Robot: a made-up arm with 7 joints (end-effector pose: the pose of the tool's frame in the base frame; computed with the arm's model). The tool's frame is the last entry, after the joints. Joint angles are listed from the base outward.
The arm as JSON. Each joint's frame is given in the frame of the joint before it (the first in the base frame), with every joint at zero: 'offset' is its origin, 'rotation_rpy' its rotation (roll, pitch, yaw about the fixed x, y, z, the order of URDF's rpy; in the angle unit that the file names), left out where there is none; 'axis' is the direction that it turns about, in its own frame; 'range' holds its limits. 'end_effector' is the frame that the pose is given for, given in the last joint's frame.
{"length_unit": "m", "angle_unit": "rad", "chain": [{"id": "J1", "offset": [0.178, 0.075, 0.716], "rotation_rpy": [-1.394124, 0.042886, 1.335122], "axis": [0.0, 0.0, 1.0], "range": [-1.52, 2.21]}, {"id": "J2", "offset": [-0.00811, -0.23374, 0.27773], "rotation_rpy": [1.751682, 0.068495, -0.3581], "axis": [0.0, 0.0, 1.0], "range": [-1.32, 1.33]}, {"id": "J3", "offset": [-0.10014, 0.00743, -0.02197], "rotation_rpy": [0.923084, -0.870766, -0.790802], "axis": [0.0, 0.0, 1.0], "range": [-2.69, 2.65]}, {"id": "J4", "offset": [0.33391, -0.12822, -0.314], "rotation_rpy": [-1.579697, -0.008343, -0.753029], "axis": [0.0, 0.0, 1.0], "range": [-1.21, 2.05]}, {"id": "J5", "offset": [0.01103, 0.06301, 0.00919], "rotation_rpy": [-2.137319, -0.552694, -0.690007], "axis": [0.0, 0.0, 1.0], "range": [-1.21, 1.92]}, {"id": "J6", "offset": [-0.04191, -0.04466, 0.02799], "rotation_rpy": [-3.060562, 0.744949, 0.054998], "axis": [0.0, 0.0, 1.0], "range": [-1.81, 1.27]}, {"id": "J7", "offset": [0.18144, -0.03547, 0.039], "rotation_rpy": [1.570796, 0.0, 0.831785], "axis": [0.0, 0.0, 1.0], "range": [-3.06, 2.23]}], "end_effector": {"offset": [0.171, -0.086, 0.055], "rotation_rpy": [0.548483, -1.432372, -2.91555]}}
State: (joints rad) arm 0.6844 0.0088 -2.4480 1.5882 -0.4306 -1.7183 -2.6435
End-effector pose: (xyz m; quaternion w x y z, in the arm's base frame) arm -0.2964 0.4126 0.8135 0.0767 -0.3671 -0.7426 -0.5549
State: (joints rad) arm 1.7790 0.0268 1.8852 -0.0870 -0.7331 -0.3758 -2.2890
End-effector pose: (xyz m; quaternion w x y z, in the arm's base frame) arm -0.3192 0.7320 0.6372 0.6448 -0.4217 -0.6006 -0.2138
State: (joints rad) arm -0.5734 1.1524 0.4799 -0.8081 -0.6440 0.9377 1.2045
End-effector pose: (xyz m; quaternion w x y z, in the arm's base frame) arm -0.6766 0.0941 1.3300 0.0140 0.5012 -0.8595 -0.0993
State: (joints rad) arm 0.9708 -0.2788 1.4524 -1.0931 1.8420 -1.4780 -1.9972
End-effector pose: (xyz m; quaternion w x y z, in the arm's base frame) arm 0.0623 0.9651 0.9976 0.5673 0.5654 0.4705 0.3705
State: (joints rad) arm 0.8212 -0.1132 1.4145 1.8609 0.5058 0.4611 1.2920
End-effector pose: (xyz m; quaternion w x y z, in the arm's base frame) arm -0.3528 0.7249 1.2002 0.7152 0.3547 -0.0051 0.6022
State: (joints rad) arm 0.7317 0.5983 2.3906 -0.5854 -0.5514 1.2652 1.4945
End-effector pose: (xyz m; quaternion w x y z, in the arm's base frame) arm -0.6972 0.4598 0.7616 0.3665 -0.2449 0.8683 -0.2277
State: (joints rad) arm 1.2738 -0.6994 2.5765 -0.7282 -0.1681 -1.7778 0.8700
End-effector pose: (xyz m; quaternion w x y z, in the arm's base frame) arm -0.0534 0.5676 0.6520 0.3979 0.8089 0.3216 0.2897
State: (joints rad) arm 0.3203 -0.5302 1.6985 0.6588 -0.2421 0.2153 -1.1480
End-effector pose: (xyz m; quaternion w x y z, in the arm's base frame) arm -0.1569 0.7805 1.2128 0.5301 -0.0862 -0.7551 -0.3759
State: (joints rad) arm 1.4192 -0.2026 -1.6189 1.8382 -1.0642 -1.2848 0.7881
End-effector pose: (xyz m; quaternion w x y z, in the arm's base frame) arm -0.0574 -0.1900 0.3523 0.2467 0.3569 0.3858 -0.8142
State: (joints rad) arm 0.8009 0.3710 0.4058 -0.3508 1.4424 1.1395 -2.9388
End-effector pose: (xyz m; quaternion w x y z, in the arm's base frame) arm -0.0500 0.5850 0.9831 0.0894 0.6918 -0.6126 0.3716
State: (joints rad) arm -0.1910 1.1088 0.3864 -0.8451 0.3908 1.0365 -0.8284
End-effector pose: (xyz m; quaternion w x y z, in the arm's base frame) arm -0.1576 0.0653 1.5575 0.6316 0.1820 0.0108 -0.7535
